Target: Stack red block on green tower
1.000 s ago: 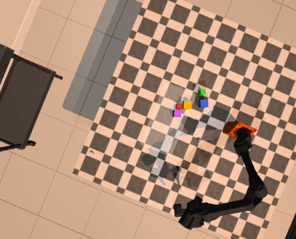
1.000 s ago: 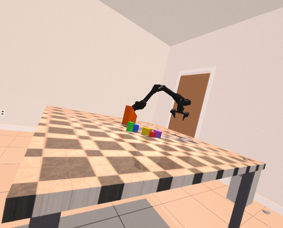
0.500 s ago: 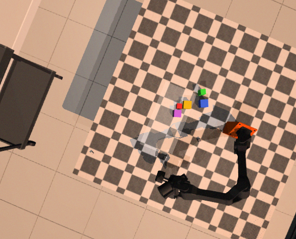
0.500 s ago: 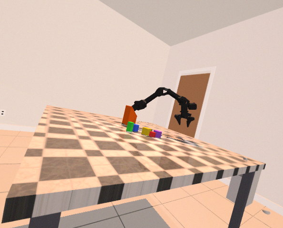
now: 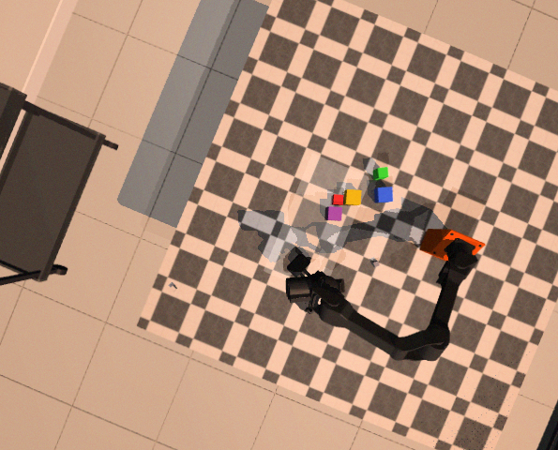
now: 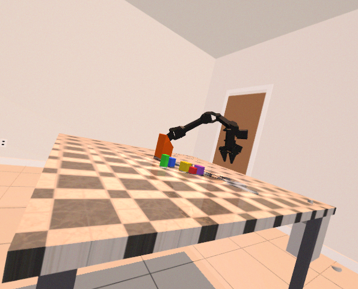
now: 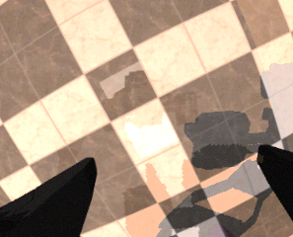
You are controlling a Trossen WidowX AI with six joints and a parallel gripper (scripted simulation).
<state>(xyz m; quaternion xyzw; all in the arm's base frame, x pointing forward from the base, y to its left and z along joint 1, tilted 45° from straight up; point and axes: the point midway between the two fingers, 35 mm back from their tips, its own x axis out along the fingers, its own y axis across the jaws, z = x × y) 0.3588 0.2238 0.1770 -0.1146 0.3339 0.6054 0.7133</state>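
Now: the red block 28 cm to the right of my gripper tip, 7 cm below it and 2 cm ahead of it. Round my gripper tip: blue block 36 cm to the right, 11 cm behind, 6 cm below; yellow block 30 cm to the right, 7 cm below, 2 cm behind; purple block 23 cm to the right, 7 cm below, 1 cm ahead.
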